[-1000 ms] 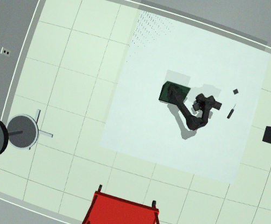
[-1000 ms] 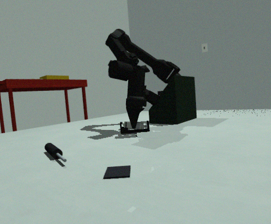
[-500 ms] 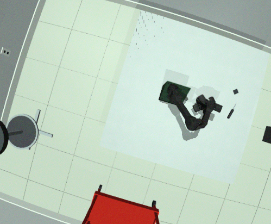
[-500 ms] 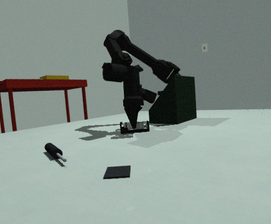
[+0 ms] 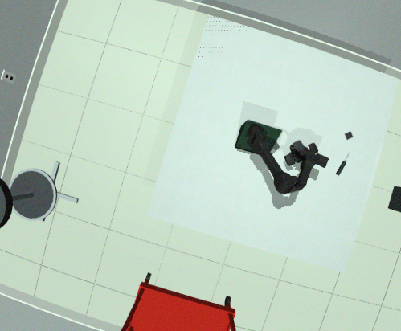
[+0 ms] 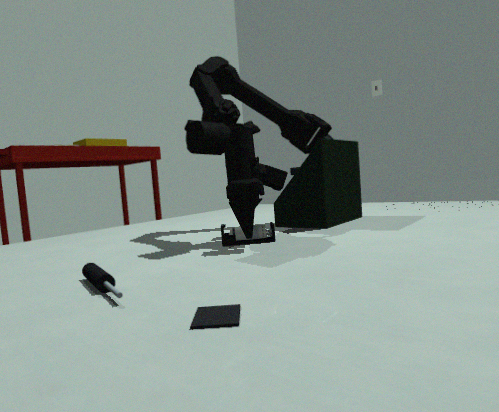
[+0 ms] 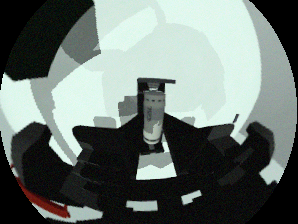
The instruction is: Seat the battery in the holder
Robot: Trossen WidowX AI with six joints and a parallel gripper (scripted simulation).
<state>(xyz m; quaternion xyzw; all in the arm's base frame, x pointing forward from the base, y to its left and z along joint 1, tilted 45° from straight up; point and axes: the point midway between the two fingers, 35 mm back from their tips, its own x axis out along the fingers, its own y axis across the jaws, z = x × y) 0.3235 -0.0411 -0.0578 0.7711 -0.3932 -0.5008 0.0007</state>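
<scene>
Now: gripper tip 10 mm below the battery. Round my gripper tip: black-handled screwdriver (300 mm ahead, 80 mm to the left).
</scene>
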